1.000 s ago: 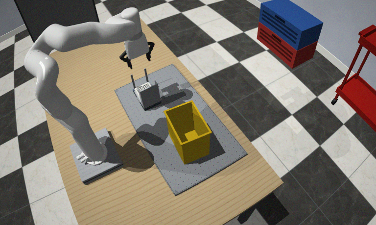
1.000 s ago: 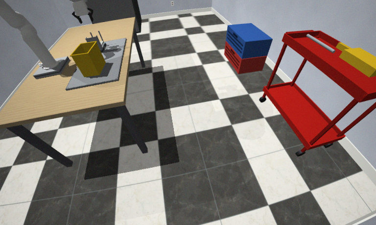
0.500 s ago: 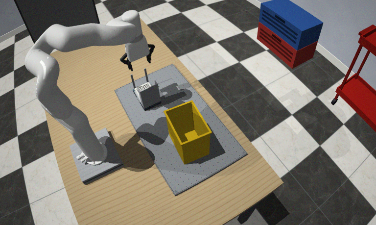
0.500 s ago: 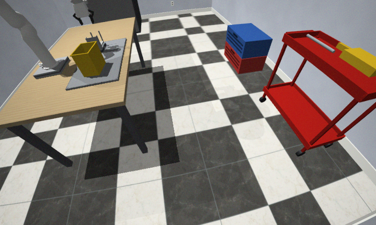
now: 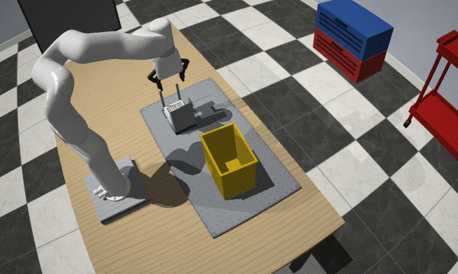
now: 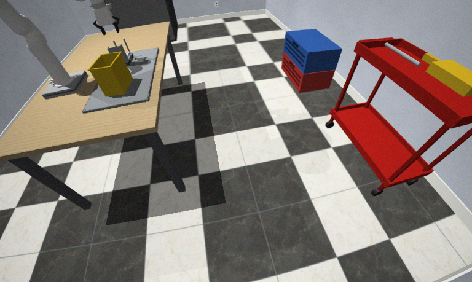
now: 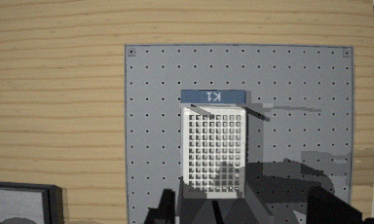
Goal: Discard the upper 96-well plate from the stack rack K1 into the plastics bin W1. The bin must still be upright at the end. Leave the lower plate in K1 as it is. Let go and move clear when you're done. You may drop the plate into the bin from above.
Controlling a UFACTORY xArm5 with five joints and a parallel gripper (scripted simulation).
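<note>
Now: hand 180 mm above the white 96-well plate. Round my hand: yellow plastics bin 350 mm to the right, 130 mm below.
</note>
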